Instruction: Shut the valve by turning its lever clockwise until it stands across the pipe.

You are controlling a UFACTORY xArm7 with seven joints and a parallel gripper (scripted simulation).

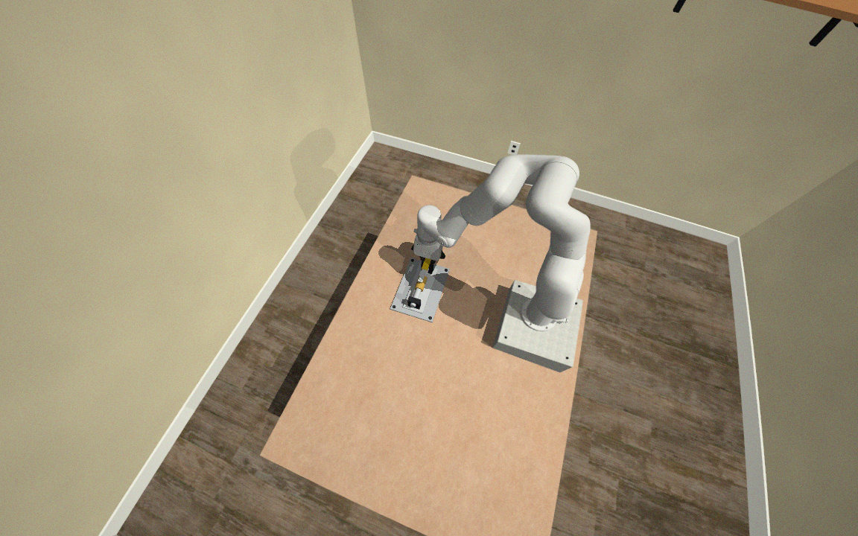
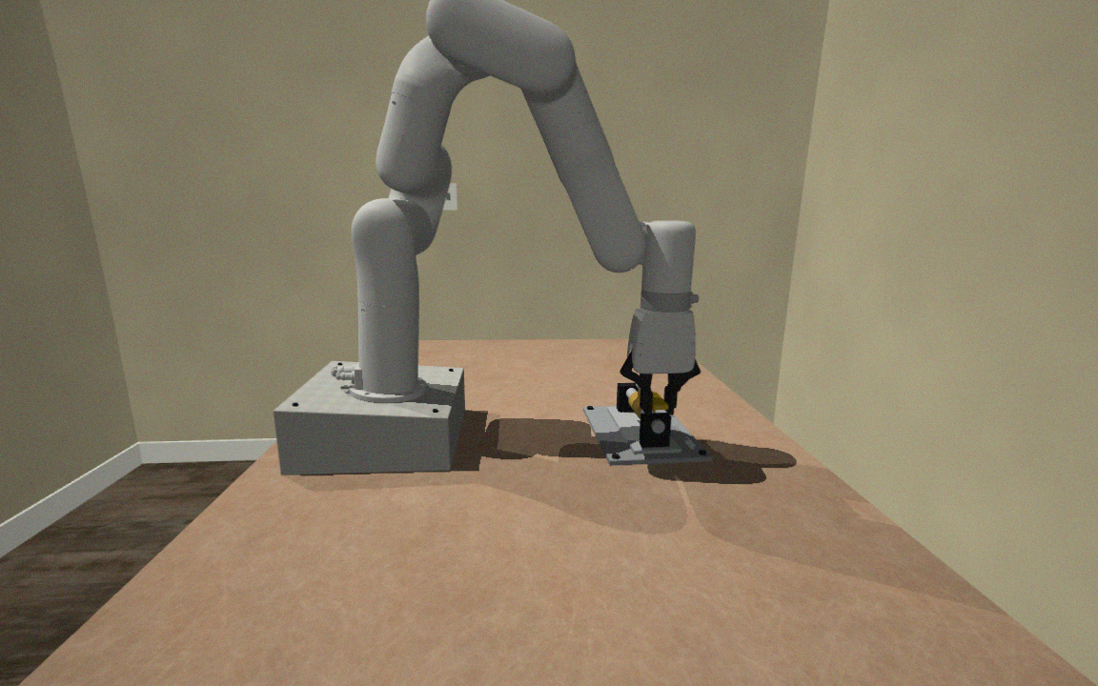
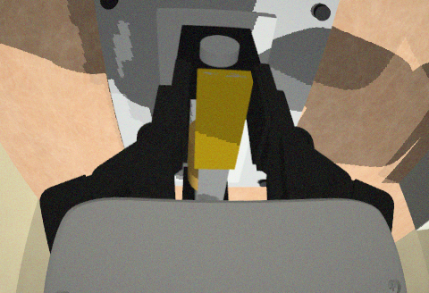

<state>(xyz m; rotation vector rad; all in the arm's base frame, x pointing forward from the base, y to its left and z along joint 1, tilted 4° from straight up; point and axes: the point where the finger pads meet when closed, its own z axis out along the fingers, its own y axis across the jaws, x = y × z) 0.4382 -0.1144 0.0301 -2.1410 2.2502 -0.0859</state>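
The yellow lever lies 5 cm to the left of my hand. From my hand the other things lie so: grey baseplate (9 cm to the left, 9 cm below).
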